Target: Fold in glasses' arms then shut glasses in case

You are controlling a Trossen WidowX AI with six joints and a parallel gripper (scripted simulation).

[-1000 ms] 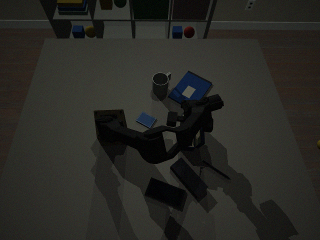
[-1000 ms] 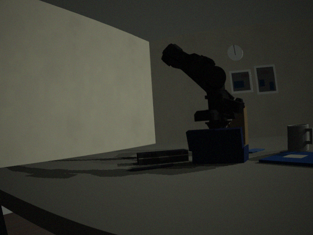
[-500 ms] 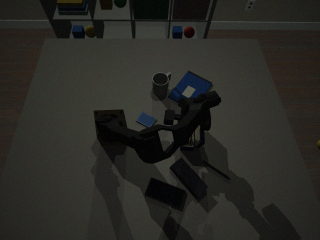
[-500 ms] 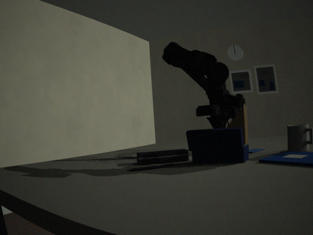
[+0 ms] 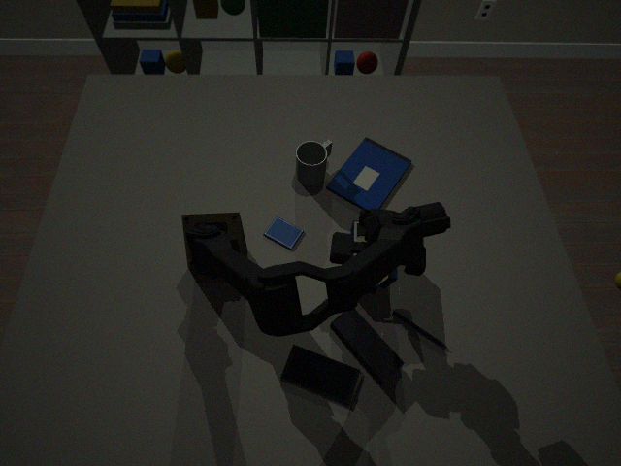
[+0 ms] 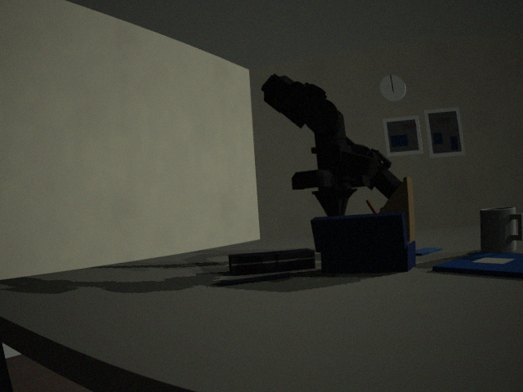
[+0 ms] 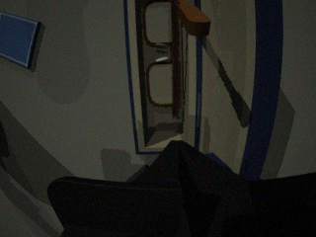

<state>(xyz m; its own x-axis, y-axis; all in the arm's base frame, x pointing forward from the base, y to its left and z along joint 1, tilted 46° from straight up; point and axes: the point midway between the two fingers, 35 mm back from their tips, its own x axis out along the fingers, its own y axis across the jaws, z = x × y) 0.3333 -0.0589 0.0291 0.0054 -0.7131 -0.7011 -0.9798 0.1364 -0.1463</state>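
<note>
The glasses case lid is 50 mm ahead of my hand, 50 mm to the left of it and 40 mm below it. Round my hand: long dark box: 20 mm behind, 150 mm to the right, 90 mm below; then blue glasses case: 20 mm ahead, 60 mm to the left, 60 mm below; then small blue card: 190 mm behind, 140 mm to the left, 110 mm below.
</note>
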